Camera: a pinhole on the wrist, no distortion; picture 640 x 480 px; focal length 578.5 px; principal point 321.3 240.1 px. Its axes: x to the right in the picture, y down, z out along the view. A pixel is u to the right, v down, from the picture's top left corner.
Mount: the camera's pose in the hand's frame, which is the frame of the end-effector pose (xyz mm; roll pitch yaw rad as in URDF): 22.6 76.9 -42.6 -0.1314 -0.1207 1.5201
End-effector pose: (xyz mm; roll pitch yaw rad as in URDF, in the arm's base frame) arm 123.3 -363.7 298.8 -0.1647 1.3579 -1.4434
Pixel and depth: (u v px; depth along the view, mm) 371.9 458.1 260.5
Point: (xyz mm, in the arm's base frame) 251.9 -509.7 445.2
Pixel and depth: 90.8 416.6 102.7
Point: 162.5 -397.2 332.1
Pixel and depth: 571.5 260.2 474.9
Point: 468.2 -707.2 431.5
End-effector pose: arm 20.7 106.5 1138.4 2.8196 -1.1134 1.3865
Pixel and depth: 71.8 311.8 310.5
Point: 50.7 306.7 966.7
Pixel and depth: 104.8 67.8 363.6
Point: 79.4 430.0 1058.1
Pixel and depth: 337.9 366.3 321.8
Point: 185.6 249.8 953.4
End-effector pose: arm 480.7 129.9 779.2 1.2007 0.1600 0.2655
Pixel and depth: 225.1 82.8 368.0
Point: 641.7 -152.4 855.2
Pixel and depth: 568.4 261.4 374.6
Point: 560.6 -107.5 1086.1
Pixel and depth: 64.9 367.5 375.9
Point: 450.2 -211.8 788.9
